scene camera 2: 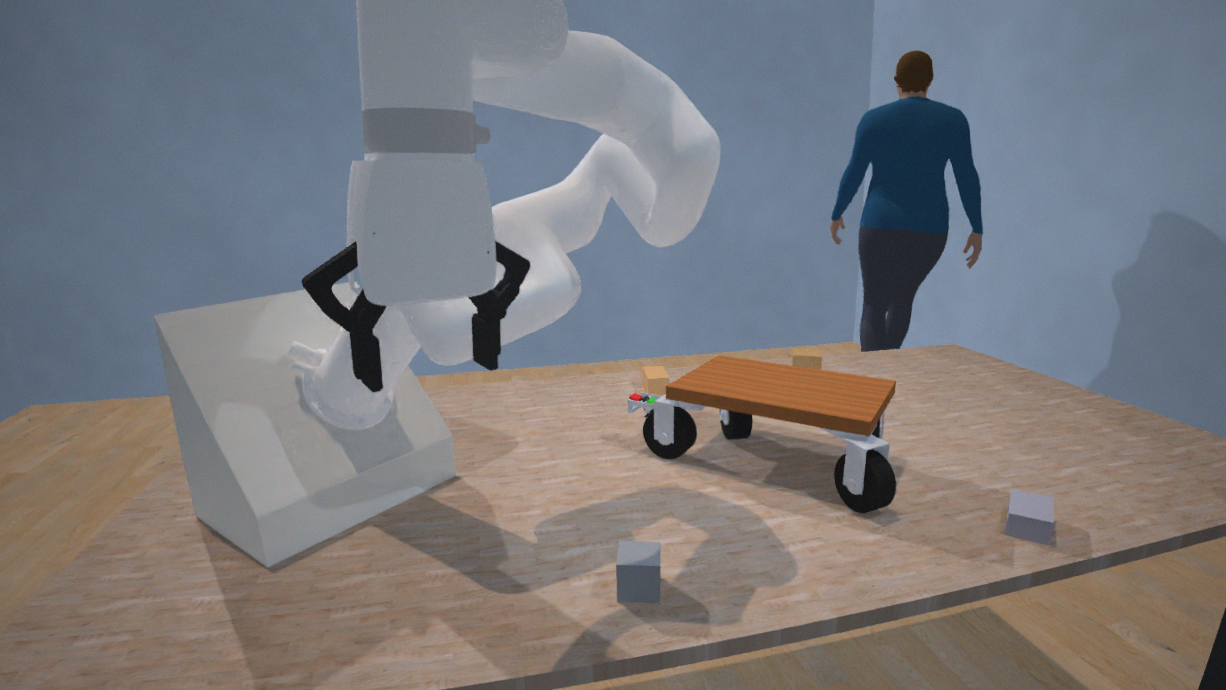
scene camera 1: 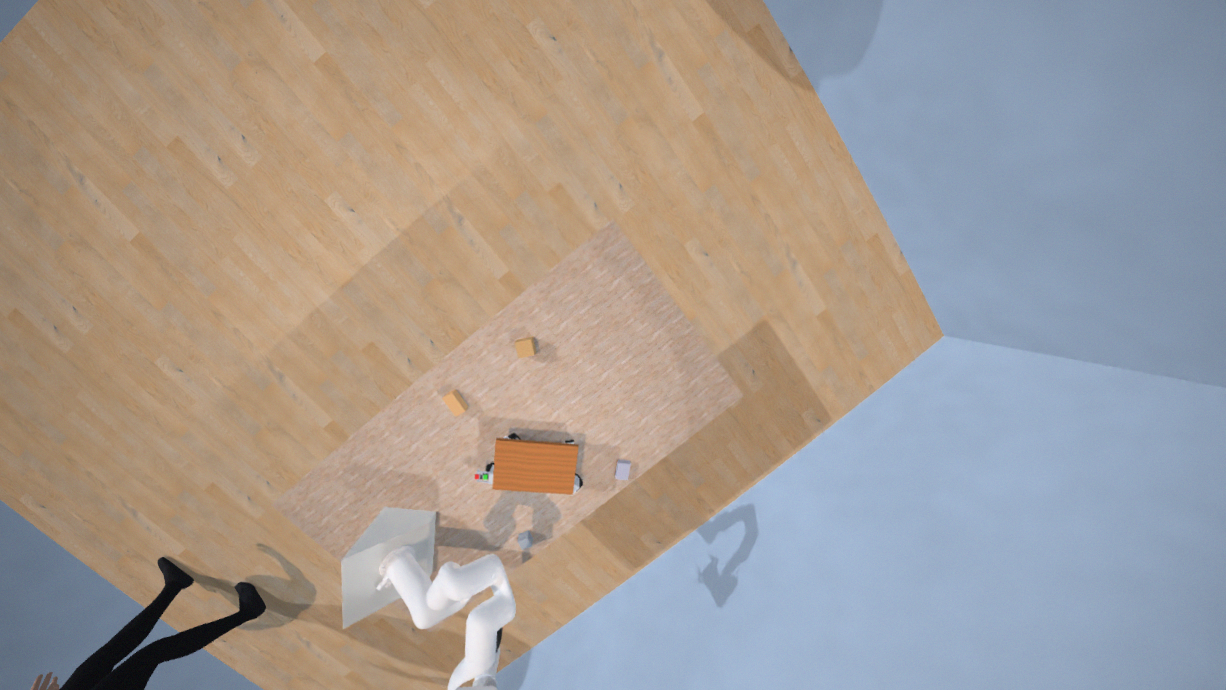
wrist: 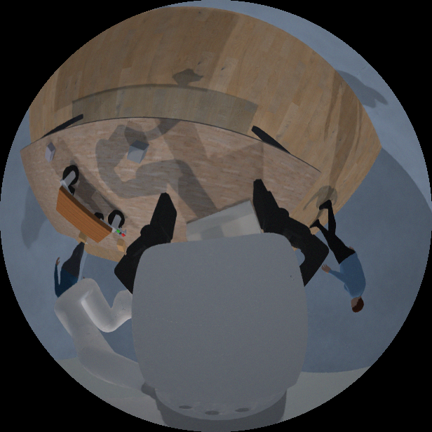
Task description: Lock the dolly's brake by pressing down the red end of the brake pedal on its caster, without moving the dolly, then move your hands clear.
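Places are measured from the arm's base along level axes (x ahead, y left, z up), in millimetres.
Pixels of known places: gripper, between the fingertips: (scene camera 2: 431, 375); arm's base, origin of its link: (scene camera 2: 347, 390) (scene camera 1: 397, 561).
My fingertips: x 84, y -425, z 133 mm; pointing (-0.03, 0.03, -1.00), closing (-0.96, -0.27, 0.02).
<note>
For each thing: its top centre in the pictures, then the offset to it from my fingertips. "spot": a spot on its surface instead.
- dolly, a spot on its surface: (scene camera 2: 780, 392) spot: 508 mm ahead, 246 mm left, 162 mm down
- brake pedal's red end, a spot on its surface: (scene camera 2: 635, 396) (scene camera 1: 476, 477) spot: 347 mm ahead, 410 mm left, 197 mm down
- green end, a spot on its surface: (scene camera 2: 650, 401) (scene camera 1: 485, 478) spot: 361 mm ahead, 383 mm left, 199 mm down
- blue-grey block, centre of its top: (scene camera 2: 639, 552) (scene camera 1: 524, 543) 200 mm ahead, 60 mm left, 241 mm down
- lilac block, centre of its top: (scene camera 2: 1031, 505) (scene camera 1: 623, 471) 705 mm ahead, 32 mm right, 255 mm down
The dolly (scene camera 1: 535, 465) (scene camera 2: 780, 392) (wrist: 80, 215) has an orange-brown wooden deck and black caster wheels and stands upright on the table. The brake pedal's red end (scene camera 1: 477, 476) (scene camera 2: 635, 396) (wrist: 123, 234) sticks out from one corner caster, with the green end (scene camera 1: 485, 476) (scene camera 2: 650, 401) (wrist: 118, 231) nearer the deck. In scene camera 2 the red end looks slightly higher than the green one. My gripper (scene camera 2: 433, 377) (wrist: 211, 195) is open and empty, pointing down, high above the table and well apart from the dolly. In scene camera 1 its fingers do not show clearly.
A pale wedge-shaped base (scene camera 1: 364, 548) (scene camera 2: 360, 492) (wrist: 225, 222) carries my arm. A blue-grey block (scene camera 1: 524, 540) (scene camera 2: 638, 571) (wrist: 137, 151), a lilac block (scene camera 1: 622, 469) (scene camera 2: 1030, 516) and two tan blocks (scene camera 1: 525, 347) (scene camera 1: 454, 402) lie around the dolly. People (scene camera 2: 913, 171) (wrist: 350, 270) are beyond the table.
</note>
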